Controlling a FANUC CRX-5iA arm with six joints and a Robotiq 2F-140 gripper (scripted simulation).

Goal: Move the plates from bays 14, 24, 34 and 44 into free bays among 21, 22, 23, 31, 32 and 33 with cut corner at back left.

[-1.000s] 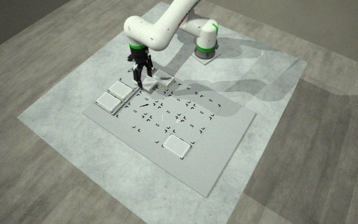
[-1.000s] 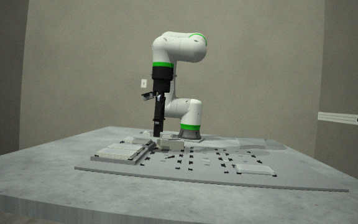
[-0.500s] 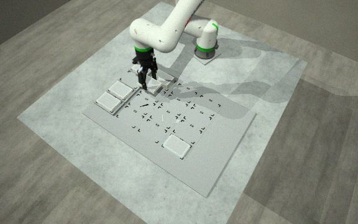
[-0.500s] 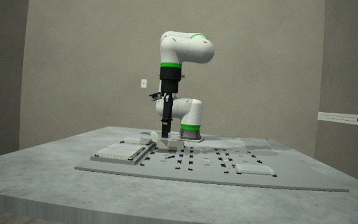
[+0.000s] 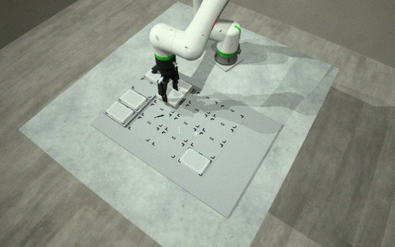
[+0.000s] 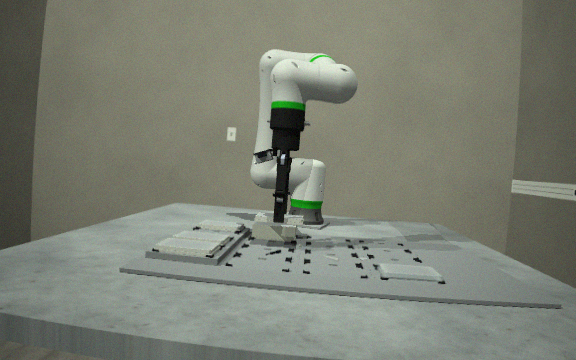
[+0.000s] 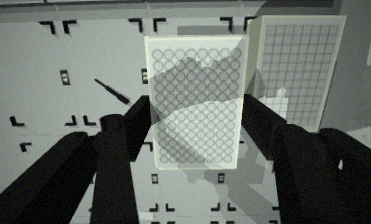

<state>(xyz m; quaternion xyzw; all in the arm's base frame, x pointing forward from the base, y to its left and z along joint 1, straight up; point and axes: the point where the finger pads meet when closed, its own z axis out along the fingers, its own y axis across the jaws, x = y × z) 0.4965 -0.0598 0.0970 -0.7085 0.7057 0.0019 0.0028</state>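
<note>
Right now my hand is 110 mm past the sealed deep-well block, 20 mm to the left of it and 80 mm above it. Also, from my hand: plate: 210 mm ahead, 310 mm to the left, 90 mm below; then white tip: 110 mm ahead, 140 mm to the left, 90 mm below; then thin black stick: 110 mm ahead, 90 mm below.
</note>
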